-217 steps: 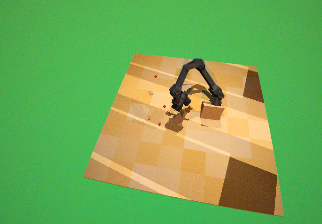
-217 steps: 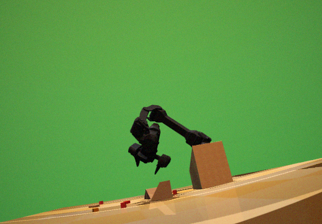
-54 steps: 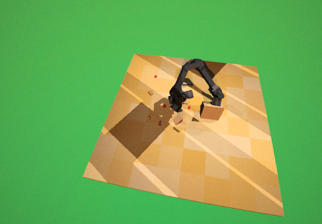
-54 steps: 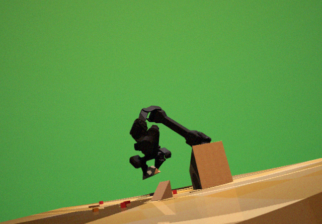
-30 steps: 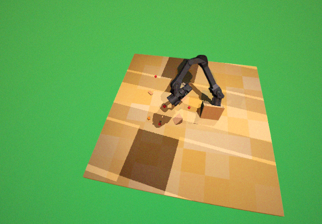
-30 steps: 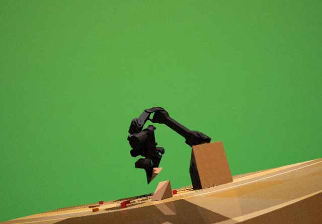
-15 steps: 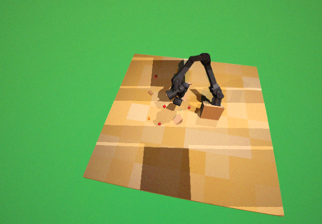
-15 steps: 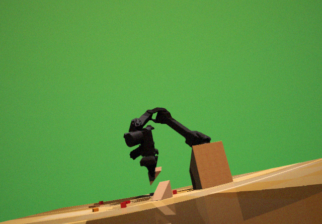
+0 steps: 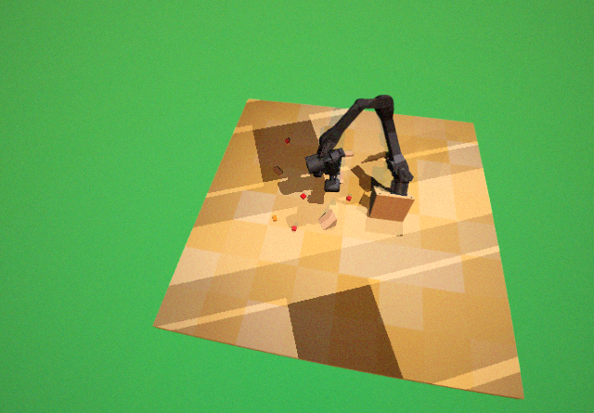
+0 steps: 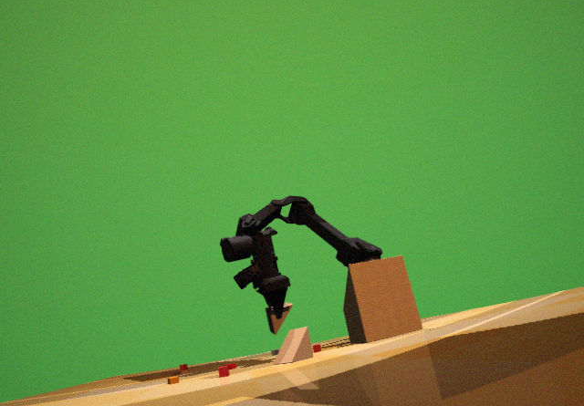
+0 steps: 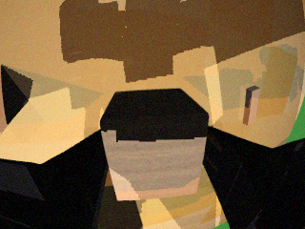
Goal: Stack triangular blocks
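Right now my gripper tip is 30 mm past the tan triangular block, 160 mm to the right of it and 80 mm above it. Also, from my gripper tip: orange piece (210 mm ahead, 210 mm to the left, 90 mm below); small brown block (290 mm ahead, 40 mm to the right, 100 mm below).
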